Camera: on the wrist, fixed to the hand. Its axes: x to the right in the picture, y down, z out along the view.
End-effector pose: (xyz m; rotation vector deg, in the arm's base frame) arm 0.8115 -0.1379 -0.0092 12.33 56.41 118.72
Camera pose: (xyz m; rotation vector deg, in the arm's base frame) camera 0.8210 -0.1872 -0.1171 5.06 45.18 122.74
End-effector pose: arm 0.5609 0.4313 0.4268 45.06 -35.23 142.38
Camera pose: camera 0.5727 0.5279 0.3583 39.57 -47.20 135.95
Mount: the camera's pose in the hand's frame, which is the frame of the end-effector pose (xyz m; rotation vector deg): -0.0233 -0.0645 -0.0973 -11.04 1.07 -0.88
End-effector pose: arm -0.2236 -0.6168 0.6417 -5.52 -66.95 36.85
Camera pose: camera -0.1167 -0.6570 0.6081 -14.66 -69.33 29.45
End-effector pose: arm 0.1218 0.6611 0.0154 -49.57 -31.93 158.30
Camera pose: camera 0.2018 0.7417 -0.0203 -52.75 -47.78 155.69
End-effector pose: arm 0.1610 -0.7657 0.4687 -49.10 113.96 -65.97
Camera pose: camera 0.1087 -0.7284 0.5689 -55.15 122.47 -56.75
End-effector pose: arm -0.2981 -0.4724 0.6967 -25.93 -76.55 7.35
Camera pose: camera -0.2213 -0.5626 0.6849 -34.63 -76.71 -1.02
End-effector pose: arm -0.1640 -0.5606 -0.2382 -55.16 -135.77 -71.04
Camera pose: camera -0.1951 -0.6754 -0.2333 -56.46 -130.58 -85.84
